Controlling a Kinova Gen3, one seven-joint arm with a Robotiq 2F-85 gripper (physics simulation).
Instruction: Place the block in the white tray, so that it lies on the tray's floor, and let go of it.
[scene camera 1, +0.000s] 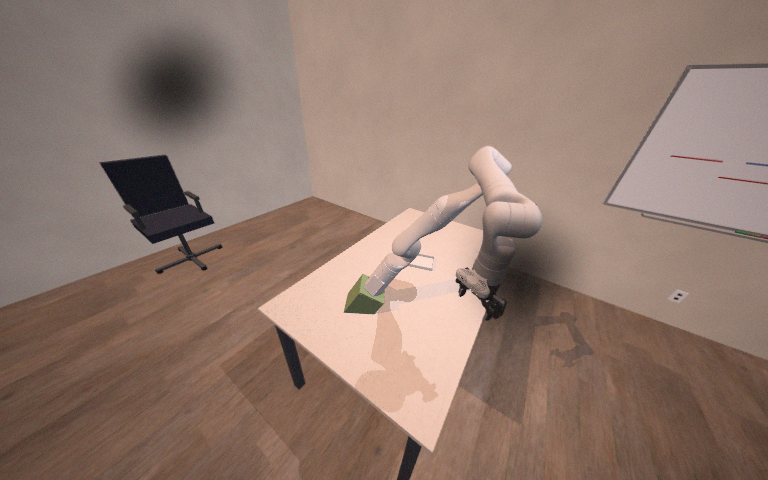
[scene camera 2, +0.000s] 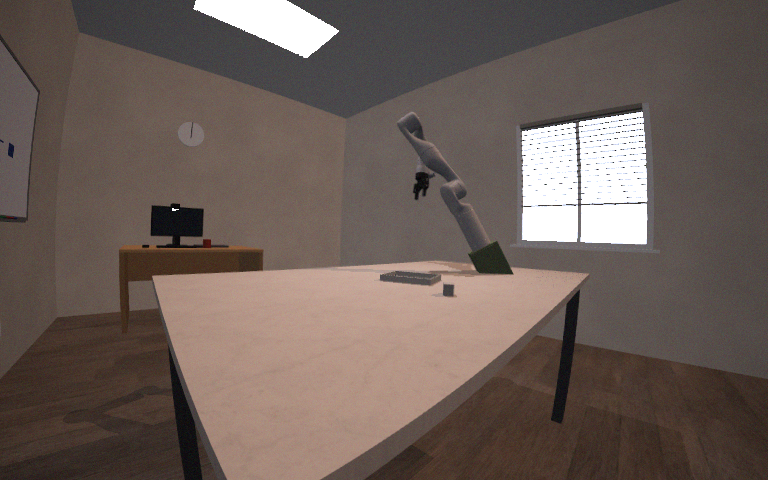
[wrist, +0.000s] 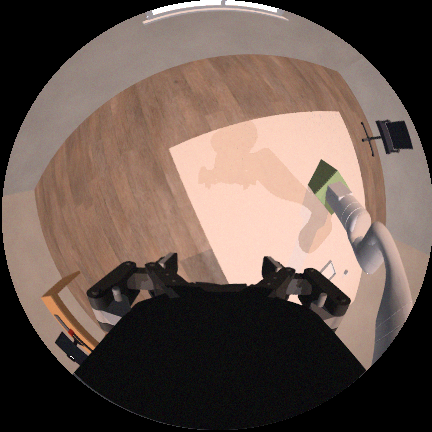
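Pixels of known places: gripper, fingertip midpoint: (scene camera 1: 473, 306) (scene camera 2: 419, 198) (wrist: 219, 264); arm's base, origin of the base link: (scene camera 1: 373, 287) (scene camera 2: 481, 247) (wrist: 334, 193).
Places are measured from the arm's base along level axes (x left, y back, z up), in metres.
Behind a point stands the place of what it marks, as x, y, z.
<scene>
The small grey block (scene camera 2: 448, 289) @(0.115, -0.606, -0.095) (wrist: 346, 272) @(0.102, -0.578, -0.085) sits on the table, outside the tray and a short way from it. It does not show in scene camera 1. The shallow tray (scene camera 1: 421, 268) @(-0.122, -0.389, -0.106) (scene camera 2: 408, 280) @(-0.063, -0.512, -0.102) (wrist: 325, 267) @(-0.066, -0.382, -0.094) lies flat on the table; it looks grey-white, and the arm covers part of it in scene camera 1. My gripper (scene camera 1: 496, 313) (scene camera 2: 420, 196) @(-0.423, 0.153, 0.263) (wrist: 219, 264) @(-0.423, 0.153, 0.263) is open and empty. It hangs high, near the table's side edge, well away from the block and the tray. In the wrist view both lie to the right, beyond the right finger.
The arm stands on a tilted green base block (scene camera 1: 362, 300) @(0.011, 0.077, -0.019) (scene camera 2: 491, 259) @(0.060, -0.043, -0.050) (wrist: 322, 180) @(-0.022, 0.061, -0.025) on the table (scene camera 1: 328, 333) @(0.085, 0.240, -0.111) (scene camera 2: 317, 339) @(0.111, -1.009, -0.111) (wrist: 240, 210) @(-0.332, 0.097, -0.111). An office chair (scene camera 1: 172, 220) (wrist: 395, 136) stands on the floor. A wooden desk (scene camera 2: 189, 263) with a monitor (scene camera 2: 176, 220) is against a wall.
</scene>
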